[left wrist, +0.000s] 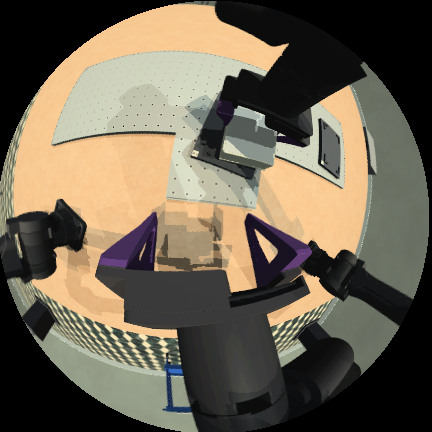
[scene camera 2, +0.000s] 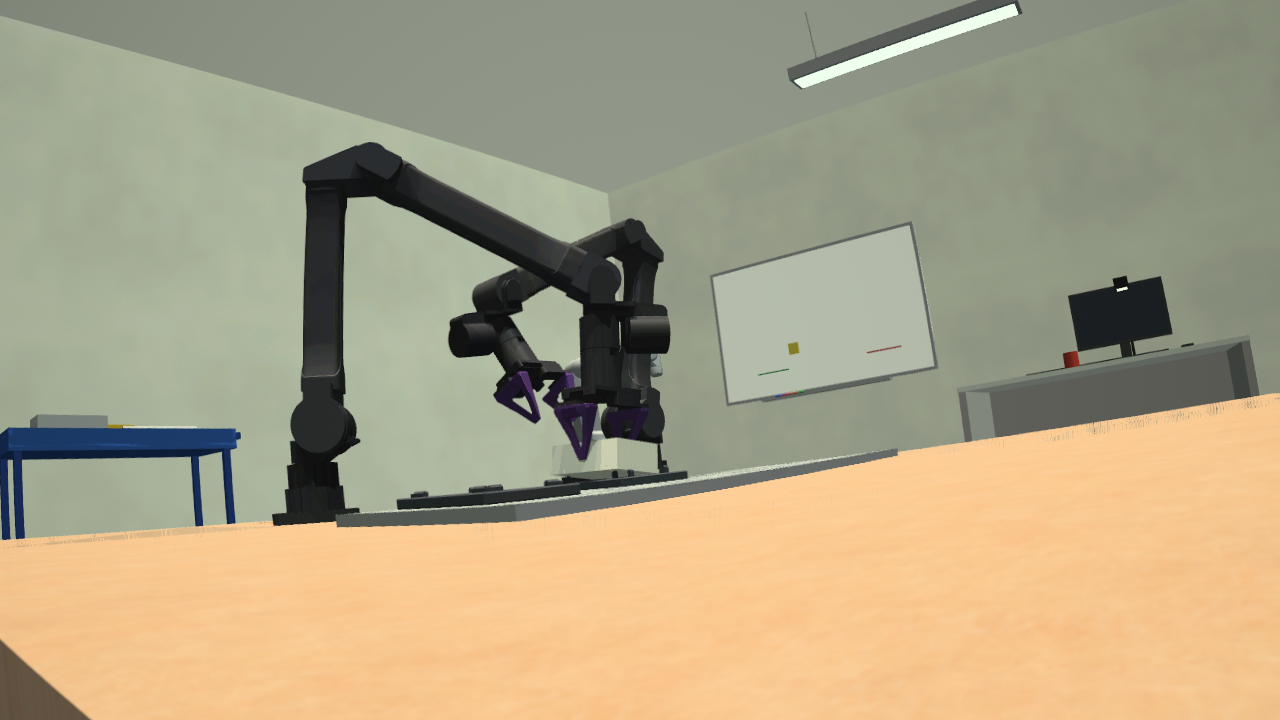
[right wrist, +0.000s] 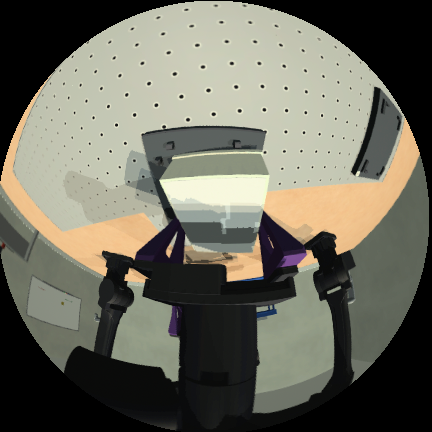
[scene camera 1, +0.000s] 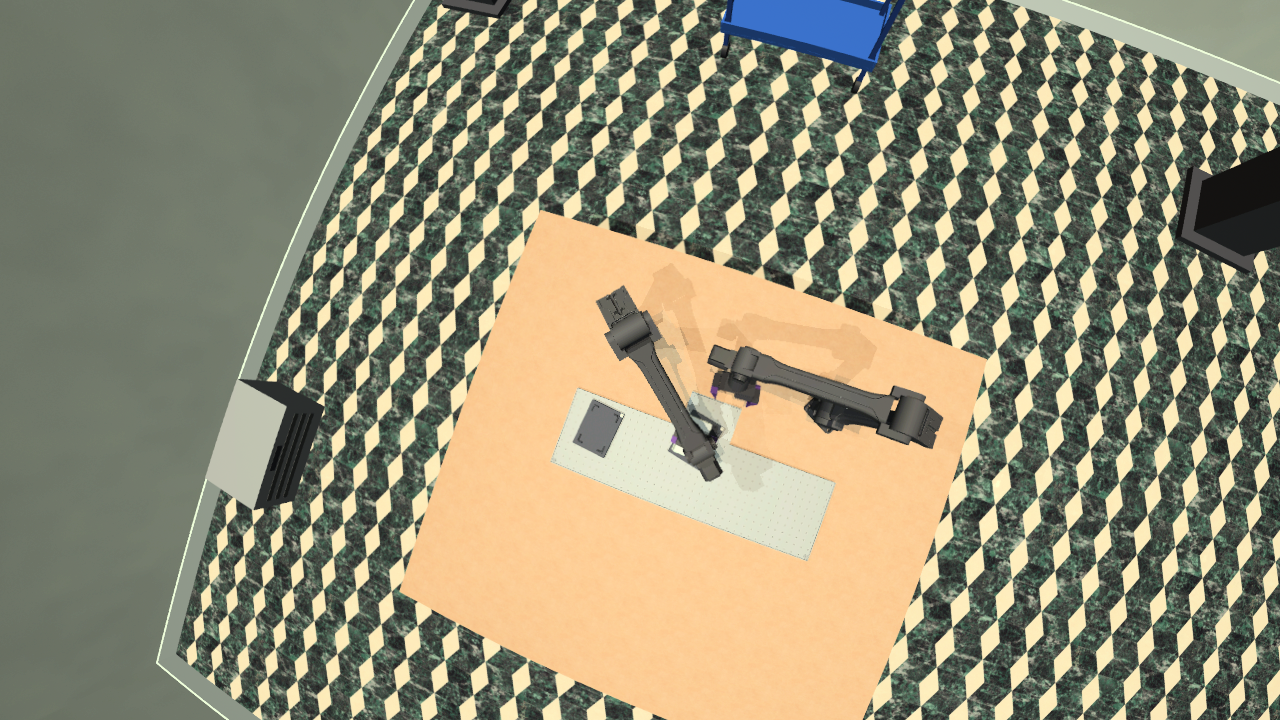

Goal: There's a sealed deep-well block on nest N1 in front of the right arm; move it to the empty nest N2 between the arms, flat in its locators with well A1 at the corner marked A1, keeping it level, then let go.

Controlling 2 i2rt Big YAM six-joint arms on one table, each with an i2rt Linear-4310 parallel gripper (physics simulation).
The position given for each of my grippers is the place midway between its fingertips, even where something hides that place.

Note:
My left gripper [scene camera 2: 557, 420] is open, with nothing in its grasp. Also in view: a pale block [scene camera 2: 615, 454]. My right gripper [scene camera 2: 604, 460] grips the pale block.
The pale block shows as well in the left wrist view [left wrist: 246, 140] and in the right wrist view [right wrist: 218, 196]. My left gripper is seen too in the left wrist view [left wrist: 202, 216] and in scene camera 1 [scene camera 1: 730, 401]. My right gripper shows as well in the left wrist view [left wrist: 249, 129] and in the right wrist view [right wrist: 219, 211].

